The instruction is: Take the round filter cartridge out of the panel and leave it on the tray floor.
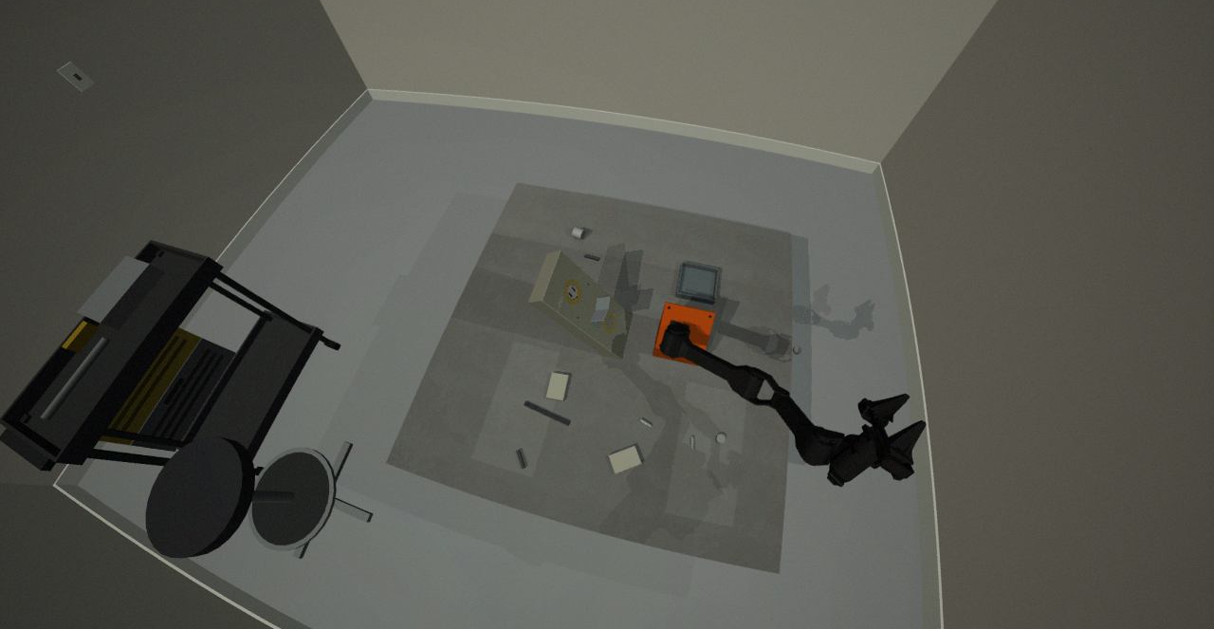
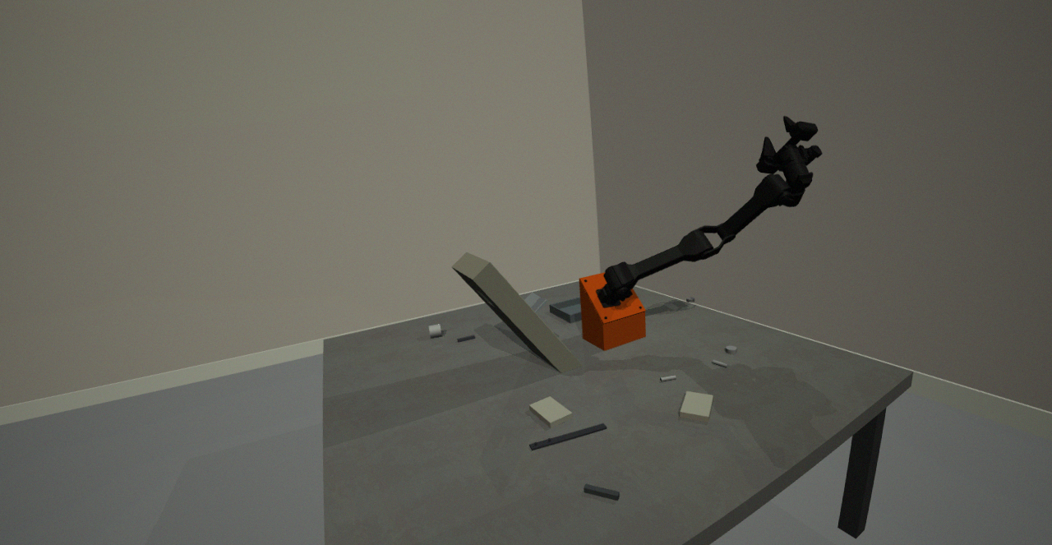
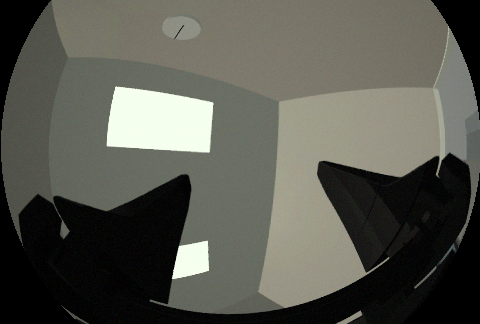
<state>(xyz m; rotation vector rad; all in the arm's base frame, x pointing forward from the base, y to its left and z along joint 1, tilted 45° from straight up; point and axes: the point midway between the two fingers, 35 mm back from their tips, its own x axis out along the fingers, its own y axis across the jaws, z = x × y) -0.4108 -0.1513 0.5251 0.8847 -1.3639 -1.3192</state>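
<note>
My gripper tip is 81 cm short of the round filter cartridge, 22 cm to the left of it and 37 cm above it. Round my gripper tip: grey tray 41 cm ahead, 53 cm to the right, 61 cm below; beige service panel 77 cm ahead, 22 cm to the right, 44 cm below.
</note>
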